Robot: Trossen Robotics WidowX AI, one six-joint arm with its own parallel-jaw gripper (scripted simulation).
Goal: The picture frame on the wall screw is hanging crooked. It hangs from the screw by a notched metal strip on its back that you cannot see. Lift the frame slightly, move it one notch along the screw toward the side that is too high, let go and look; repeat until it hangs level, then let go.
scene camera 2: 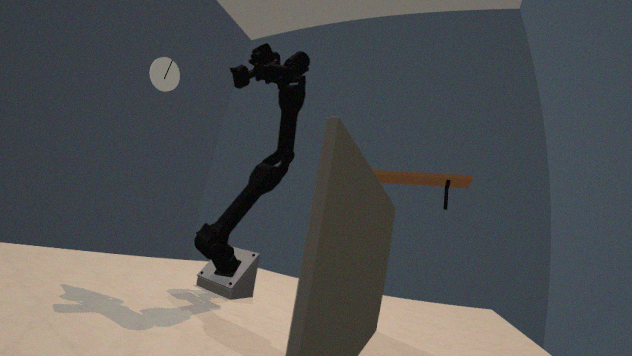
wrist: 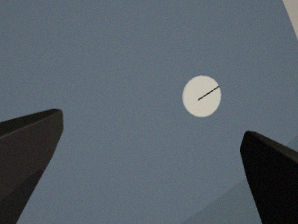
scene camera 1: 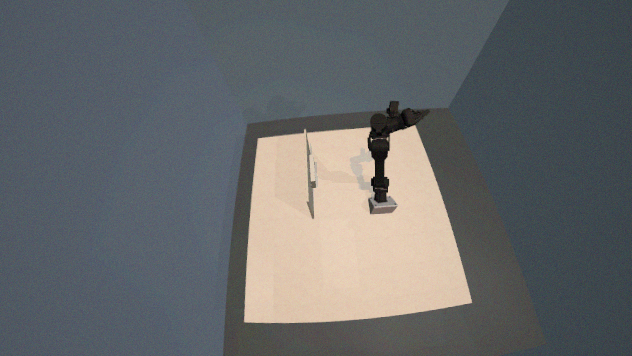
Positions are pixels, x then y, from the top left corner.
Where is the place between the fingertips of my gripper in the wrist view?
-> At 154,130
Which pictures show my gripper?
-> Scene camera 2, the wrist view and scene camera 1: all of them.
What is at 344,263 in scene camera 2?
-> A wall panel.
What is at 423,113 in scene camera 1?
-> My gripper.
